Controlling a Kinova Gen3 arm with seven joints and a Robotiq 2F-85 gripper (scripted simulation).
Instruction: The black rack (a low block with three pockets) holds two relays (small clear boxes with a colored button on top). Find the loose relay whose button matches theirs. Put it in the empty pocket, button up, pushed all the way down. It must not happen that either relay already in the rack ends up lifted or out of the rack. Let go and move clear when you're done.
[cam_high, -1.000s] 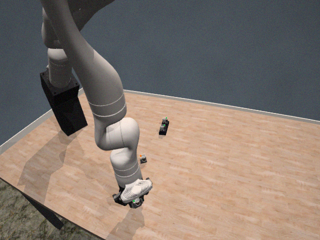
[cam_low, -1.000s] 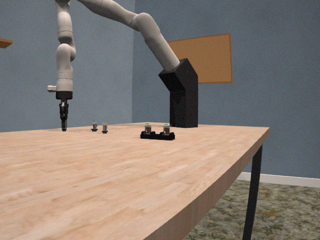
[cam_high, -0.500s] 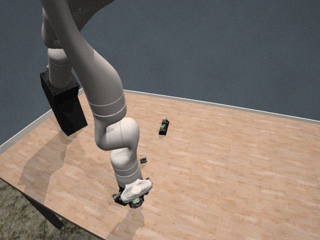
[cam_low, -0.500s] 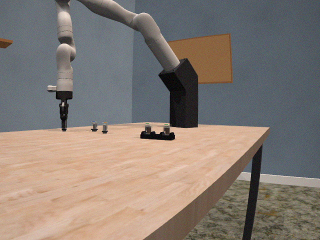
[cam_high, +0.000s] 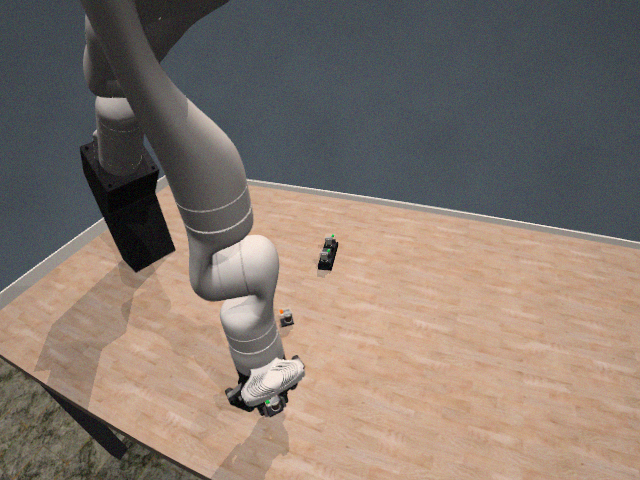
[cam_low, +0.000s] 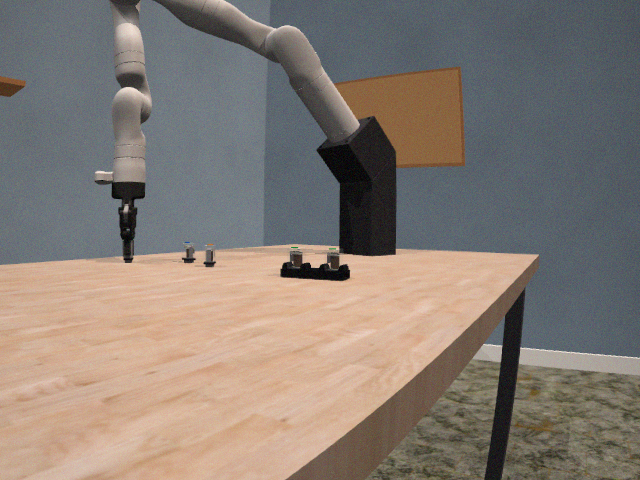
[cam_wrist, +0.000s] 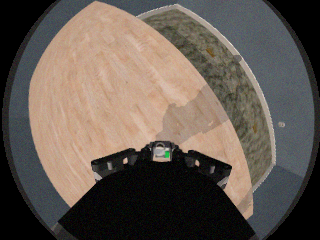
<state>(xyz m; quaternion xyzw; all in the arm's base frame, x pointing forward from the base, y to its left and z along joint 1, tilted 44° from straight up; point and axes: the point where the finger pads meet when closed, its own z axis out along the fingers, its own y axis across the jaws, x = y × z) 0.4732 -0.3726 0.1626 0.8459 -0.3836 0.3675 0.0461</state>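
My gripper is now 9 cm short of the black rack, 43 cm to the right of it and 2 cm above it. From my hand the other things lie so: orange-button relay: 21 cm to the left, 1 cm below; then blue-button relay: 5 cm behind, 13 cm to the left, 1 cm below.
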